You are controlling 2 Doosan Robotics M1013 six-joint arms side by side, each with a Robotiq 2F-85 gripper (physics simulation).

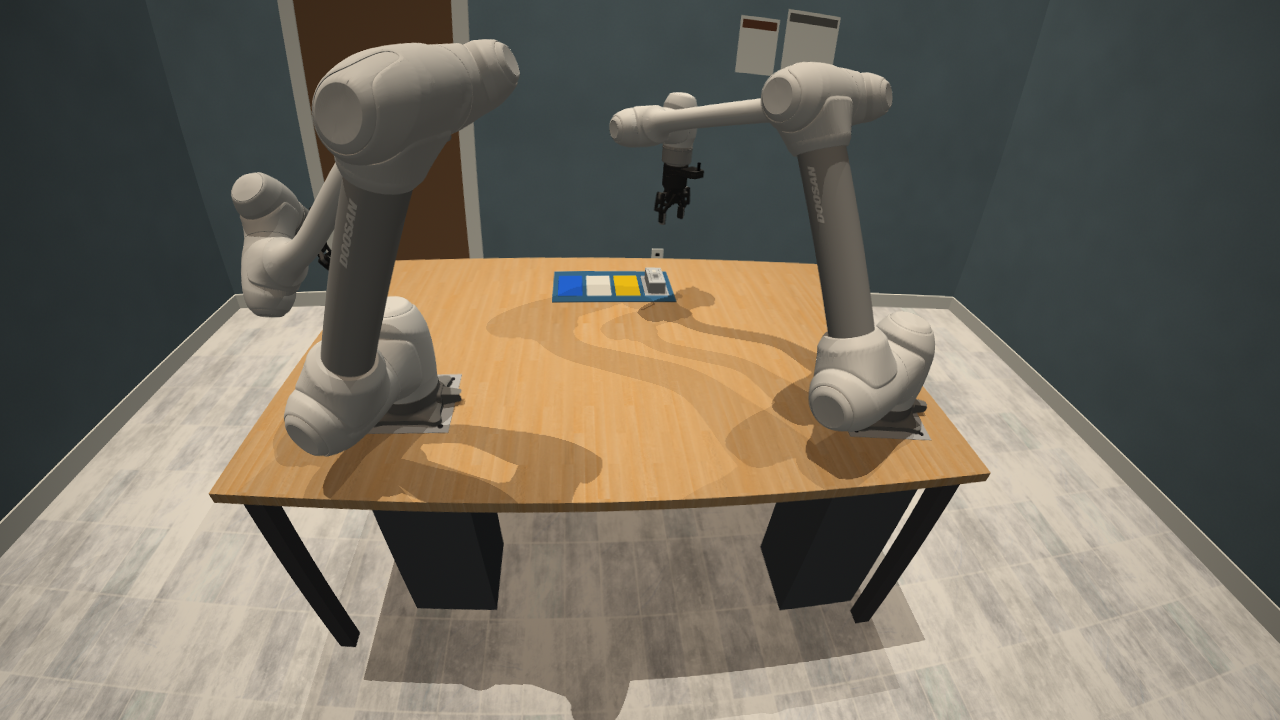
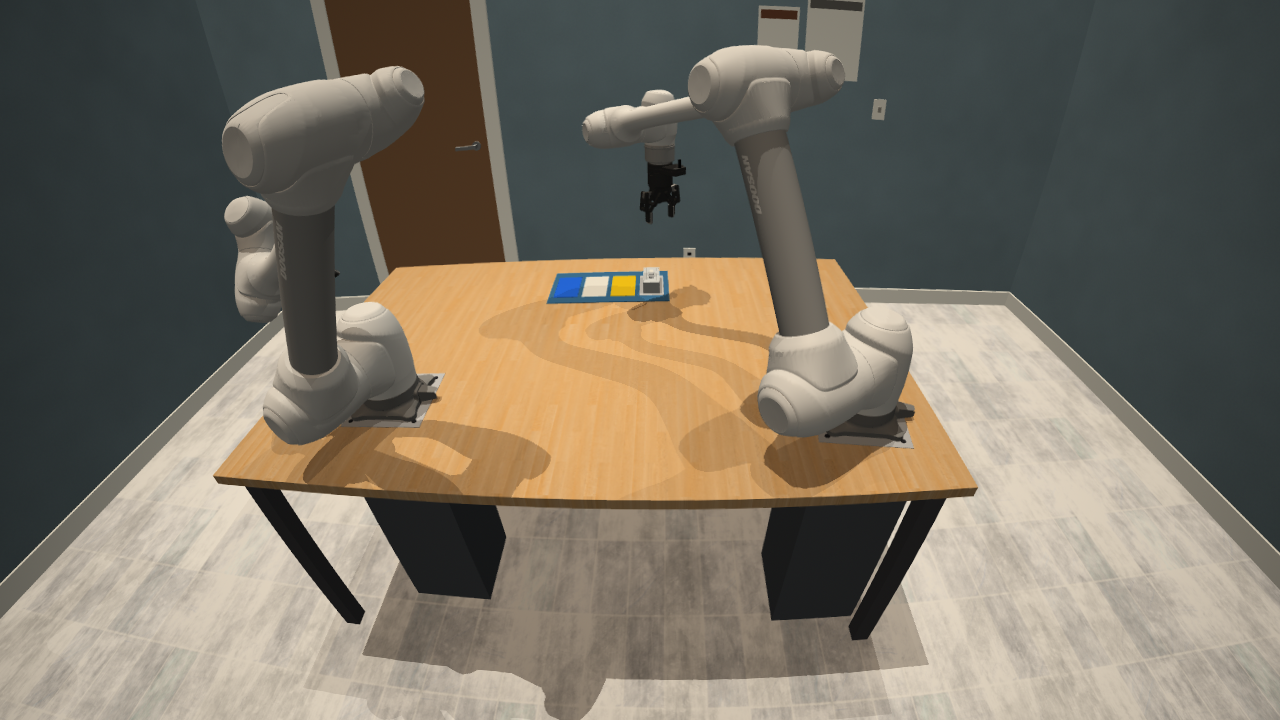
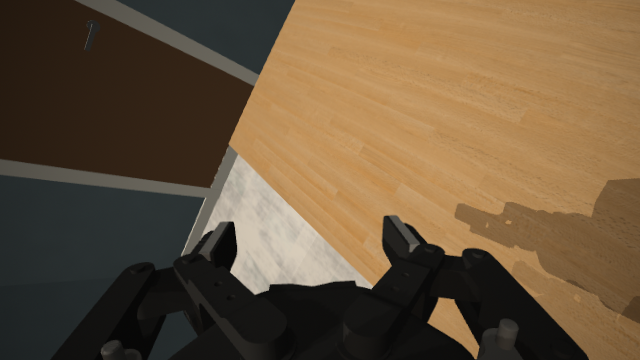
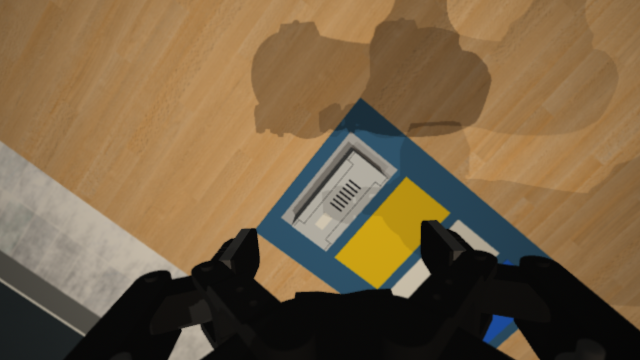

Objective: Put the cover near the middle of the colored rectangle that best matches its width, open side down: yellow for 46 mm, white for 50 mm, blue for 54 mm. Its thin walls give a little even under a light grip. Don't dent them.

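The cover [image 1: 655, 275] [image 2: 650, 275] [image 4: 345, 195] is a light grey box shape with a row of dark slots on its upward face. It sits on a grey pad [image 4: 376, 156] at one end of the board, beside the yellow rectangle [image 1: 626, 285] [image 2: 622, 285] [image 4: 380, 245]. The white rectangle [image 1: 597, 285] [image 2: 595, 286] [image 4: 412, 281] and blue rectangle [image 1: 569, 285] [image 2: 567, 286] lie beyond yellow. My right gripper [image 1: 672, 216] [image 2: 660, 217] [image 4: 338, 241] is open and empty, high above the cover's end of the board. My left gripper [image 3: 309, 233] is open and empty, over the table's edge.
The dark blue board [image 1: 617, 300] [image 2: 608, 299] [image 4: 294, 240] lies near the far edge of the wooden table [image 1: 537, 385] [image 2: 510, 358]. Both arms stand on mounting plates at the table's sides. Arm shadows cross the table and part of the board. A door and walls stand behind.
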